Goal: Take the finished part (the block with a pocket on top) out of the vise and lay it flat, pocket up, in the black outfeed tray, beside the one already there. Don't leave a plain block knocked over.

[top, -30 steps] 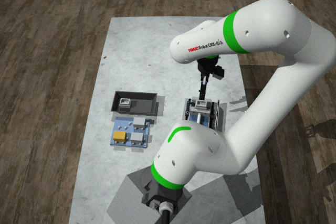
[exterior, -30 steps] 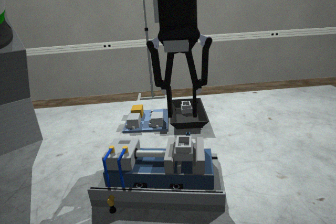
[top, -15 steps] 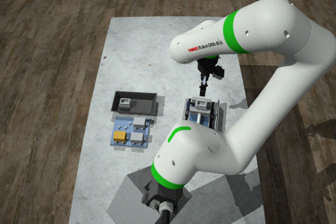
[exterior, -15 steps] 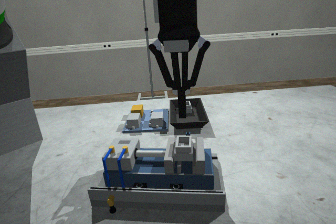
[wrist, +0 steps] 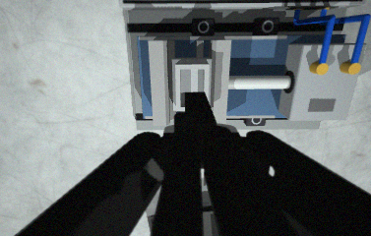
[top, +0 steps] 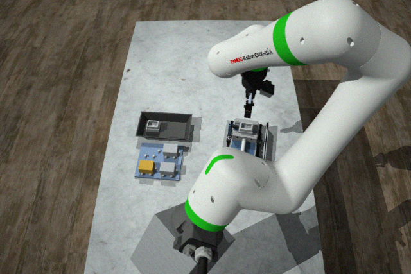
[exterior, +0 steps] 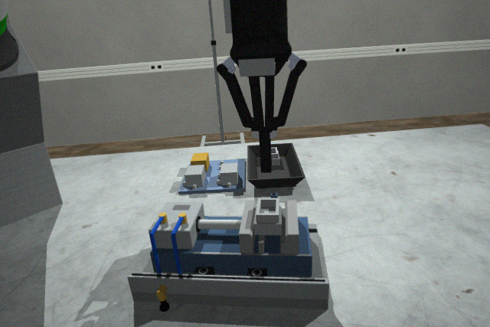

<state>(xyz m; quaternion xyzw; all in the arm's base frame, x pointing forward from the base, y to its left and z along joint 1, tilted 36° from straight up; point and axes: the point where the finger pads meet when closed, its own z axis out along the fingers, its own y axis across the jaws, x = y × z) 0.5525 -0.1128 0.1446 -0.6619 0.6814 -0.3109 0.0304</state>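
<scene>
Right now my hand is 12 cm above the part. Also, from my hand: blue vise 17 cm below, 6 cm behind, 1 cm to the left; grey rail 18 cm below, 9 cm to the right, 7 cm behind; push rod 14 cm below, 8 cm behind, 1 cm to the left.
</scene>
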